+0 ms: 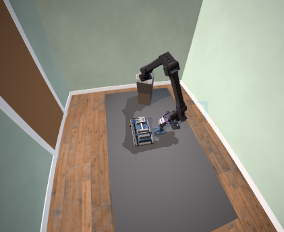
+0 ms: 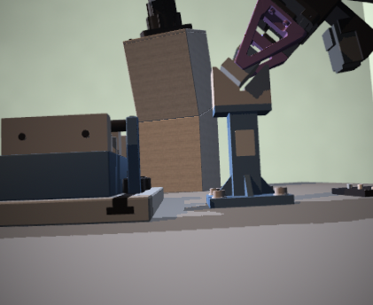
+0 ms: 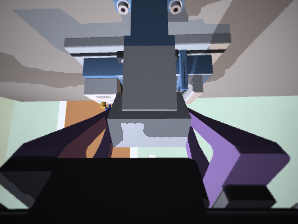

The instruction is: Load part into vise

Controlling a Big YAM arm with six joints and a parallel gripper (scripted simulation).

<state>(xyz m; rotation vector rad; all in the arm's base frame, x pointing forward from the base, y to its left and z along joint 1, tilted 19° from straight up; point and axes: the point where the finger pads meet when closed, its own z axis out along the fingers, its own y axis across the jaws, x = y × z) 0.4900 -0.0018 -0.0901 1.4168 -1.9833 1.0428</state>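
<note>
The part lies 1 cm to the right of my hand. The rest, counted from my hand: dark work stop rod 3 cm ahead, 16 cm to the right, 7 cm below; moving jaw 1 cm behind, 20 cm to the right, 8 cm below; air cylinder rod 6 cm behind, 19 cm to the right, 8 cm below.
</note>
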